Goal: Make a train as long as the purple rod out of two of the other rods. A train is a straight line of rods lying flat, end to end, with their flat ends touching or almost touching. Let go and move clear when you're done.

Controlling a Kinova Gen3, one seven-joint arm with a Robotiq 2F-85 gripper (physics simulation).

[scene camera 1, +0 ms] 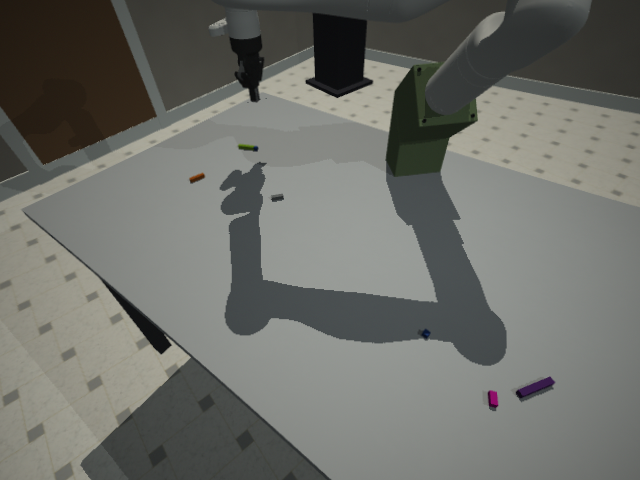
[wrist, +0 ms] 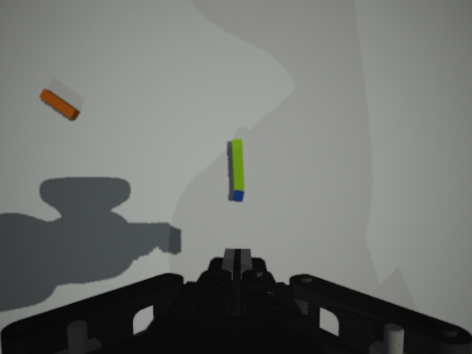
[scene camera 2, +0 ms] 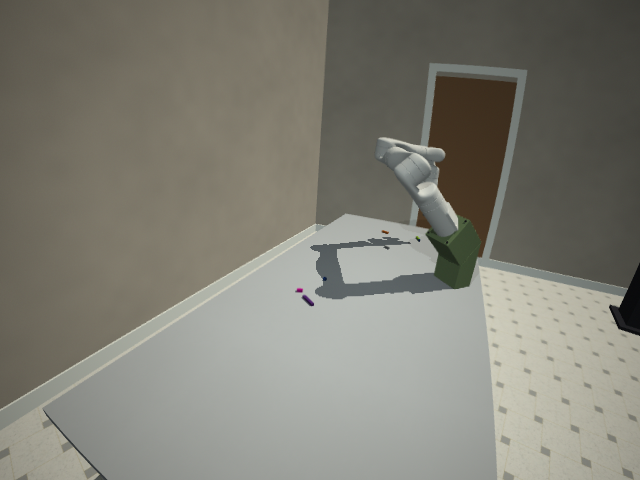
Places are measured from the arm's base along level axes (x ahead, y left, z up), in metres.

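Pixels of known places: gripper, fingertip midpoint: [scene camera 1: 255, 101] [wrist: 237, 266] [scene camera 2: 424, 216]; arm's base, origin of the base link: [scene camera 1: 446, 93] [scene camera 2: 446, 227].
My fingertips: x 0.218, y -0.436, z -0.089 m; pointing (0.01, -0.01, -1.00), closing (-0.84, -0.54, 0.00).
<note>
For each thing: its middle in the pictures, then the offset to it from my fingertips.
- lime green rod, body centre: [wrist: 238, 164] [scene camera 1: 246, 147] [scene camera 2: 417, 238] dx +0.032, dy -0.046, dz -0.147 m
- small blue cube-like rod, body centre: [wrist: 238, 195] [scene camera 1: 255, 148] dx +0.015, dy -0.020, dz -0.147 m
- purple rod, body centre: [scene camera 1: 535, 387] [scene camera 2: 308, 300] dx +0.079, dy +0.874, dz -0.147 m
- orange rod, body centre: [wrist: 60, 104] [scene camera 1: 197, 177] [scene camera 2: 385, 232] dx +0.219, dy +0.001, dz -0.147 m
- grey rod, body centre: [scene camera 1: 277, 197] [scene camera 2: 386, 247] dx +0.103, dy +0.220, dz -0.147 m
- magenta rod, body centre: [scene camera 1: 492, 399] [scene camera 2: 299, 290] dx +0.143, dy +0.843, dz -0.147 m
- blue cube, body centre: [scene camera 1: 426, 333] [scene camera 2: 324, 278] dx +0.131, dy +0.711, dz -0.147 m
A lime green rod [scene camera 1: 246, 147] [scene camera 2: 417, 238] [wrist: 238, 165] lies flat, with a small blue cube-like rod [scene camera 1: 255, 148] [wrist: 238, 196] at one end, touching or almost touching and turned very slightly in the wrist view. The purple rod [scene camera 1: 535, 387] [scene camera 2: 308, 300] lies far from them, at the lower right of scene camera 1. My gripper [scene camera 1: 254, 100] [wrist: 237, 266] is shut and empty, raised above the table, apart from the lime and blue rods. It is hidden behind the arm in scene camera 2.
An orange rod [scene camera 1: 196, 177] [scene camera 2: 385, 231] [wrist: 59, 104] and a grey rod [scene camera 1: 277, 197] [scene camera 2: 386, 247] lie near the lime rod. A magenta rod [scene camera 1: 493, 398] [scene camera 2: 299, 290] lies beside the purple one; another blue cube [scene camera 1: 425, 333] [scene camera 2: 324, 279] lies nearby. The green arm base [scene camera 1: 417, 155] [scene camera 2: 454, 268] stands at the table edge.
</note>
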